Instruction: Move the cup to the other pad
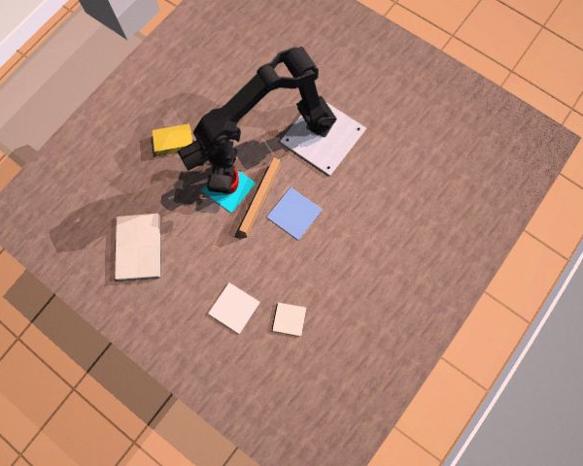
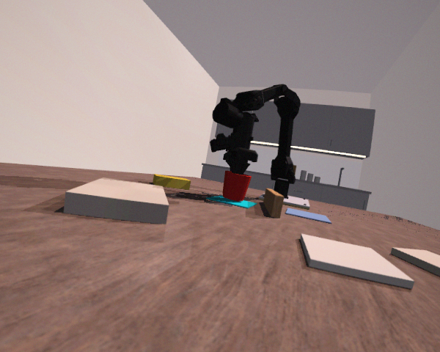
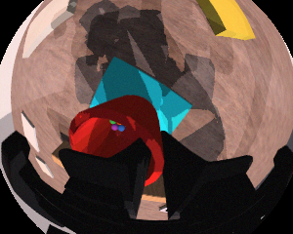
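Now: the teal pad 30 mm ahead of my gripper tip, 10 mm to the left of it and 50 mm below it. The rest, counted from my gripper tip: wooden bar 20 mm ahead, 120 mm to the left, 30 mm below; yellow block 10 mm behind, 210 mm to the right, 30 mm below; red cup 30 mm ahead, 10 mm to the left.
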